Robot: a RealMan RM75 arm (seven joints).
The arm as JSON. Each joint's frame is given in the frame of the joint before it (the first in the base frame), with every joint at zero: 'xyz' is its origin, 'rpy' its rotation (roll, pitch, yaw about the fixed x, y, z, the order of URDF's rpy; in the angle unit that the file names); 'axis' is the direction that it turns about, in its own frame. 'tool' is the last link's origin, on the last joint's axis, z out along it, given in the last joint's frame.
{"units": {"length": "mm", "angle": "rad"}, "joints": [
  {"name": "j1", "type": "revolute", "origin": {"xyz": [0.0, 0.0, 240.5], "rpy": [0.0, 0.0, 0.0]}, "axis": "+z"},
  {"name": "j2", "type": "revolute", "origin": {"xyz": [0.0, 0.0, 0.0], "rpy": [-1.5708, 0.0, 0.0]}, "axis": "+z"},
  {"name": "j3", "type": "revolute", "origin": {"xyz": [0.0, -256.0, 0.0], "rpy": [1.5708, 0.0, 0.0]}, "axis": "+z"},
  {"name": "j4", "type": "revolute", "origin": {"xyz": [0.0, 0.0, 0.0], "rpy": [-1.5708, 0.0, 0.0]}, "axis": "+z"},
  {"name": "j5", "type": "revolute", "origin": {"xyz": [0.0, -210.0, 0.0], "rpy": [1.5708, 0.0, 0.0]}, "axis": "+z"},
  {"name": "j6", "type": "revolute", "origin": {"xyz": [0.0, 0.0, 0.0], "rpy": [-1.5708, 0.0, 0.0]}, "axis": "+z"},
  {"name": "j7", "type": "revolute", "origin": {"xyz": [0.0, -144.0, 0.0], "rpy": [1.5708, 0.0, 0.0]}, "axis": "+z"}
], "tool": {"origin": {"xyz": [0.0, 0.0, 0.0], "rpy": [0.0, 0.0, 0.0]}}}
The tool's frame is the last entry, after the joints.
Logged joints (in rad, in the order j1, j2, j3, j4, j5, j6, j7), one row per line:
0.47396, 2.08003, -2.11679, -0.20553, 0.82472, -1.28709, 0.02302
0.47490, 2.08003, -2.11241, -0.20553, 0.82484, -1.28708, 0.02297
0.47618, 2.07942, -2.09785, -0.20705, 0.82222, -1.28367, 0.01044
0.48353, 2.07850, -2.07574, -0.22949, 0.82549, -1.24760, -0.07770
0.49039, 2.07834, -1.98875, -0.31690, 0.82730, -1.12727, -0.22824
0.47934, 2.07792, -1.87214, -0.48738, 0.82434, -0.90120, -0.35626
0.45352, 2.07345, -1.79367, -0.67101, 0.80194, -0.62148, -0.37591
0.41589, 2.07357, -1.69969, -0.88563, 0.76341, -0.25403, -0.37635
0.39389, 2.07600, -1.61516, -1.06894, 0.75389, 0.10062, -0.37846
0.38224, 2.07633, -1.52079, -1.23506, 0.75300, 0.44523, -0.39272
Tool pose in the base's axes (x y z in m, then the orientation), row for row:
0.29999, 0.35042, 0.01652, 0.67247, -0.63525, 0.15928, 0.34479
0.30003, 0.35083, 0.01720, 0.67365, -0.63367, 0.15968, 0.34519
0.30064, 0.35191, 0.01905, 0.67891, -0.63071, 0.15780, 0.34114
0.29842, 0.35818, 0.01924, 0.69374, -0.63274, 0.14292, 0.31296
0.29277, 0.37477, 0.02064, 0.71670, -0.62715, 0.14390, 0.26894
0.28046, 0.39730, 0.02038, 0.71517, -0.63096, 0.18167, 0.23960
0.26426, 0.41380, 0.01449, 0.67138, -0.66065, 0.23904, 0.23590
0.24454, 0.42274, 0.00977, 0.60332, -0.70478, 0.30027, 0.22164
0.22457, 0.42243, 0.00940, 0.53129, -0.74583, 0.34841, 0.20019
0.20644, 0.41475, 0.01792, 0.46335, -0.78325, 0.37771, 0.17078
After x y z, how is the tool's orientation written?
As a quaternion, w x y z.
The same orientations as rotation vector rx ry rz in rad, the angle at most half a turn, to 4 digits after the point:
-1.4304, 0.3586, 0.7763
-1.4262, 0.3594, 0.7769
-1.4166, 0.3544, 0.7662
-1.4129, 0.3191, 0.6988
-1.3880, 0.3185, 0.5952
-1.3973, 0.4023, 0.5306
-1.4882, 0.5385, 0.5314
-1.6316, 0.6952, 0.5131
-1.7795, 0.8313, 0.4776
-1.9251, 0.9283, 0.4197

